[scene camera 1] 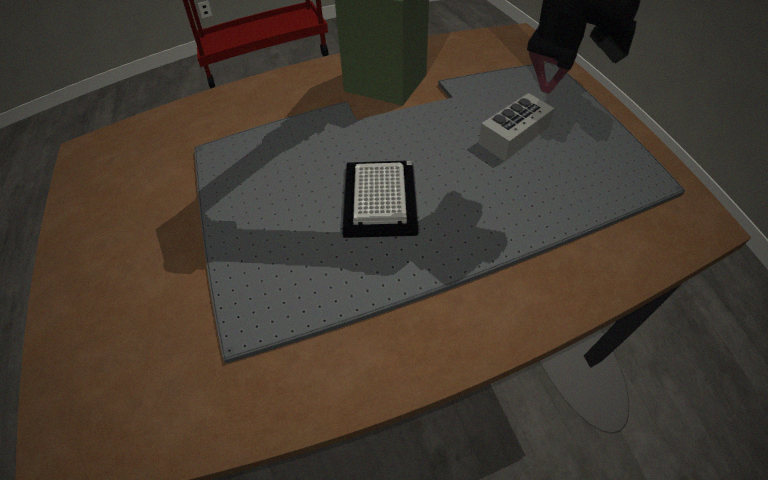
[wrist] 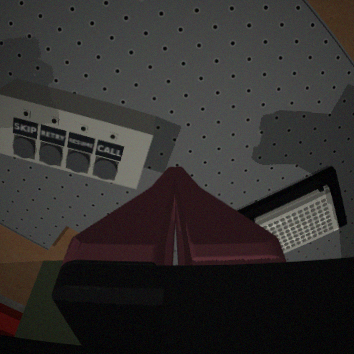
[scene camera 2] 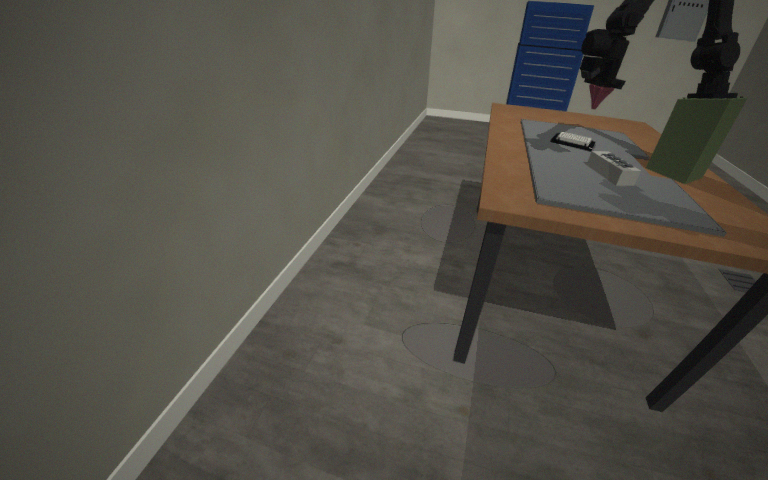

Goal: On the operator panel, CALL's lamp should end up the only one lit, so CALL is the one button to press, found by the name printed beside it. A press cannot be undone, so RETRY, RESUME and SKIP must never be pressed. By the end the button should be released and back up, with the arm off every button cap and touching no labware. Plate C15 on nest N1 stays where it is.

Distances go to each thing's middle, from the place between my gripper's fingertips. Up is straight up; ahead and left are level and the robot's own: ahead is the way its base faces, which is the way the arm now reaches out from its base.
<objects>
The plate C15 (scene camera 1: 379,198) is 90 mm behind my hand, 260 mm to the right of it and 170 mm below it. The rest, counted from my hand: nest N1 (scene camera 1: 410,228): 90 mm behind, 260 mm to the right, 190 mm below.
</objects>
